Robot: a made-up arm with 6 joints. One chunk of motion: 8 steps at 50 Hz.
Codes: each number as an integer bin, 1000 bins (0 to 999) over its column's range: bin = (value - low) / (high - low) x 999, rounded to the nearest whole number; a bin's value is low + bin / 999 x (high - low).
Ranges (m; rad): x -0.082..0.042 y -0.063..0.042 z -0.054..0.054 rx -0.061..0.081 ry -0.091..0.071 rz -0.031..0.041
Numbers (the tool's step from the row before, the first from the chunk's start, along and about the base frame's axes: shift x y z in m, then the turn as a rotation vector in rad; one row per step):
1: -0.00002 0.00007 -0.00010 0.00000 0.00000 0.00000
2: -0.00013 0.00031 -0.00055 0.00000 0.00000 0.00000
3: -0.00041 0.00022 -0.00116 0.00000 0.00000 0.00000
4: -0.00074 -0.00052 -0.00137 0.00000 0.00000 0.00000
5: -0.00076 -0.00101 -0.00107 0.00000 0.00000 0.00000
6: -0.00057 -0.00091 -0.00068 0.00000 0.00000 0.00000
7: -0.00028 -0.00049 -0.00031 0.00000 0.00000 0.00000
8: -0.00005 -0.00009 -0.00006 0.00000 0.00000 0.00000
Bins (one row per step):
1: 660 600 499 429 561 430
2: 660 602 494 429 561 430
3: 657 601 489 429 561 430
4: 655 594 487 429 561 430
5: 655 590 490 429 561 430
6: 656 591 493 429 561 430
7: 658 595 497 429 561 430
8: 660 599 499 429 561 430

